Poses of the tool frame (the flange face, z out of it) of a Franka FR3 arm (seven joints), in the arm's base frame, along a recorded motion.
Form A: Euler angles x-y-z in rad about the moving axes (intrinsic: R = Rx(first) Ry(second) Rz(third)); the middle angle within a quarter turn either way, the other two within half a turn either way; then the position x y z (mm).
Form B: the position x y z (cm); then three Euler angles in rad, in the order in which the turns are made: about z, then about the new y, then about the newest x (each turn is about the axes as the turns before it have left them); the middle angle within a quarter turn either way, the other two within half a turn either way. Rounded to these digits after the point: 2 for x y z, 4 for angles.
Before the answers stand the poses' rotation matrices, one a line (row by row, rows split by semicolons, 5 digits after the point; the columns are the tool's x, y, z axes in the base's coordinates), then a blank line. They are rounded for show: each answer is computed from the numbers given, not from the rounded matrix.
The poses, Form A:
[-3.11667, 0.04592, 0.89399, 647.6, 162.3, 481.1]
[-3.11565, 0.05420, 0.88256, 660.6, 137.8, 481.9]
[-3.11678, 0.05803, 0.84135, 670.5, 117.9, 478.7]
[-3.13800, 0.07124, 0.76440, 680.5, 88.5, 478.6]
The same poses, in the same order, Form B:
0.62565 -0.77876 0.04590; -0.78005 -0.62522 0.02489; 0.00931 -0.05138 -0.99864
0.63424 -0.77123 0.05417; -0.77300 -0.63388 0.02590; 0.01436 -0.05830 -0.99820
0.66534 -0.74429 0.05800; -0.74627 -0.66518 0.02477; 0.02014 -0.05976 -0.99801
0.71997 -0.69035 0.07118; -0.69228 -0.72162 0.00358; 0.04889 -0.05186 -0.99746

[64.76, 16.23, 48.11, -0.8948, -0.0093, -3.0902]
[66.06, 13.78, 48.19, -0.8837, -0.0144, -3.0832]
[67.05, 11.79, 47.87, -0.8427, -0.0201, -3.0818]
[68.05, 8.85, 47.86, -0.7658, -0.0489, -3.0897]

